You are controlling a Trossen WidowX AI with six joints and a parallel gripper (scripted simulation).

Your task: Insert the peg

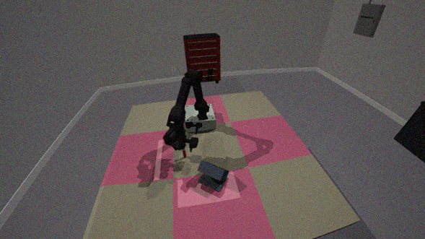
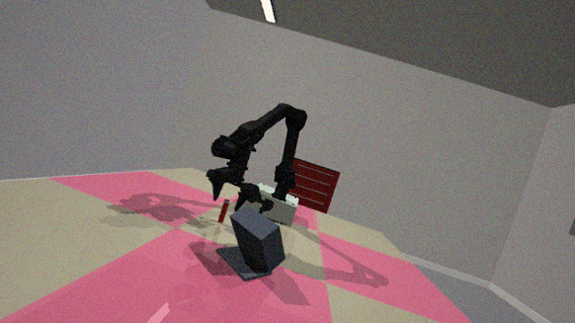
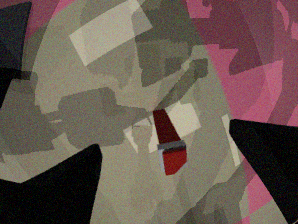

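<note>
The red peg is right at my gripper tip. The rest, counted from my gripper tip: dark grey sloped panel 20 cm ahead, 12 cm to the left, 1 cm above.
</note>
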